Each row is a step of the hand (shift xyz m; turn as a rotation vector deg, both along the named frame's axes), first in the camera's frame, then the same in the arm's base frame.
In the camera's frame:
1: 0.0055 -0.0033 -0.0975 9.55 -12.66 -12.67
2: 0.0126 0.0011 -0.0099 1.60 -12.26 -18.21
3: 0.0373 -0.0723 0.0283 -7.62 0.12 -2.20
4: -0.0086 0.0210 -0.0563 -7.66 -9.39 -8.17
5: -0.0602 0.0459 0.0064 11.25 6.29 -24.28
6: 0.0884 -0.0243 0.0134 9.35 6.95 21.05
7: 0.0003 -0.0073 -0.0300 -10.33 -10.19 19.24
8: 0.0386 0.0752 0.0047 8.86 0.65 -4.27
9: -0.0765 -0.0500 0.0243 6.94 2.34 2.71
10: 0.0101 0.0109 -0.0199 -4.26 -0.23 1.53
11: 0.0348 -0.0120 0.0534 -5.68 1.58 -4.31
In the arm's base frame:
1: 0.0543 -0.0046 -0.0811 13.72 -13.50 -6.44
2: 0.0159 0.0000 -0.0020 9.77 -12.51 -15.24
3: 0.0121 -0.0748 0.0409 -5.39 0.71 -5.77
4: 0.0230 0.0211 -0.0521 -3.08 -8.82 -11.24
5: -0.0514 0.0507 -0.0237 22.51 5.14 -14.92
6: 0.0670 -0.0312 0.0558 -2.24 6.37 23.09
7: 0.0151 -0.0076 -0.0259 -19.43 -9.15 10.92
8: 0.0362 0.0719 0.0262 9.82 -0.10 0.87
9: -0.0816 -0.0435 -0.0198 4.73 1.80 5.95
10: 0.0196 0.0099 -0.0116 -4.45 0.13 -0.87
11: 0.0016 -0.0143 0.0632 -2.54 1.99 -6.55

